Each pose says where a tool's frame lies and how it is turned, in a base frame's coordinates. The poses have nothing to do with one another.
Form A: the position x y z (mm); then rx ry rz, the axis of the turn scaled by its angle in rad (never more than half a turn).
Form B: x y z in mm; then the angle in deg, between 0 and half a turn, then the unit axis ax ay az. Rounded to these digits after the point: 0 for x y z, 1 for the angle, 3 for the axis.
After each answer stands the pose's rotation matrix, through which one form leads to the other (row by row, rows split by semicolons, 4 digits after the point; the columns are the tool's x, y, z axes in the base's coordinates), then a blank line. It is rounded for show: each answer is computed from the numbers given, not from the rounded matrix.
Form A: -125 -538 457 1.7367 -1.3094 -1.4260
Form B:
-125 -538 457 149.0 0.668 -0.503 -0.548
-0.0291 -0.3421 -0.9392; -0.9067 -0.3865 0.1689; -0.4208 0.8565 -0.2989

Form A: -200 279 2 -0.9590 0.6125 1.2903
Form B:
-200 279 2 98.6 -0.557 0.356 0.750
0.2080 -0.9697 -0.1283; 0.5136 -0.0034 0.8580; -0.8324 -0.2444 0.4973

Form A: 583 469 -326 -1.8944 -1.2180 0.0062
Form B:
583 469 -326 129.0 -0.841 -0.541 0.003
0.5233 0.7393 -0.4238; 0.7436 -0.1532 0.6509; 0.4163 -0.6557 -0.6299

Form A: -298 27 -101 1.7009 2.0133 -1.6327
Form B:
-298 27 -101 177.6 0.549 0.649 -0.527
-0.3974 0.7339 -0.5508; 0.6905 -0.1561 -0.7063; -0.6044 -0.6610 -0.4447

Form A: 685 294 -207 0.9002 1.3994 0.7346
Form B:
685 294 -207 104.2 0.495 0.769 0.404
0.0595 0.0828 0.9948; 0.8658 0.4917 -0.0927; -0.4969 0.8668 -0.0424

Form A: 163 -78 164 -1.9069 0.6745 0.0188
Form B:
163 -78 164 115.9 -0.943 0.333 0.009
0.8401 -0.4600 0.2874; -0.4433 -0.2770 0.8525; -0.3126 -0.8436 -0.4366

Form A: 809 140 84 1.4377 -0.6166 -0.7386
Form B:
809 140 84 99.1 0.831 -0.356 -0.427
0.6417 0.0784 -0.7630; -0.7647 -0.0113 -0.6443; -0.0591 0.9969 0.0527

